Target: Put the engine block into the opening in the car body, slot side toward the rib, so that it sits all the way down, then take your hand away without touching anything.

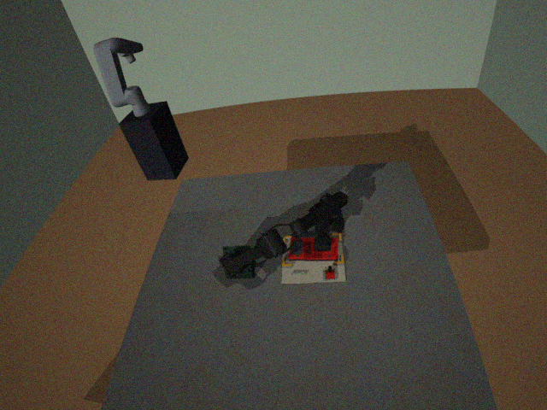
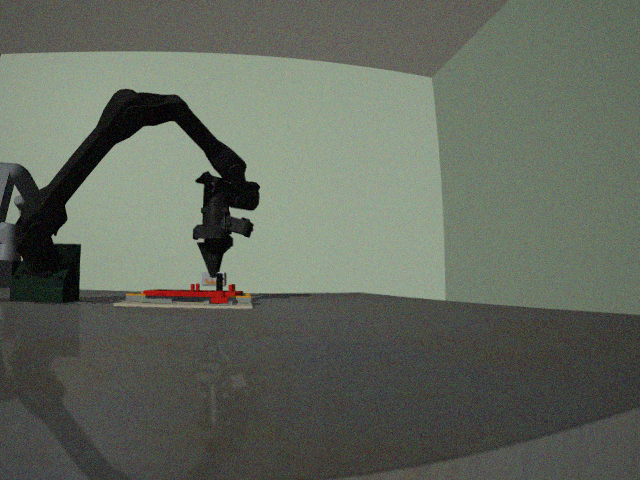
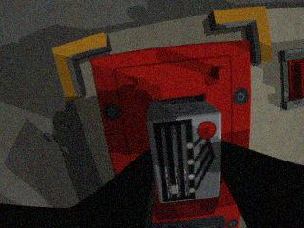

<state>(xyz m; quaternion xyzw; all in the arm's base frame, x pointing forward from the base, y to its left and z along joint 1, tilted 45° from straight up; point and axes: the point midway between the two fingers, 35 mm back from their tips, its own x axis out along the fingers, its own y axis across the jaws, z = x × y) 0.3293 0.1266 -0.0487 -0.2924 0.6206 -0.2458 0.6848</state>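
My gripper tip is now 1 cm above the engine block.
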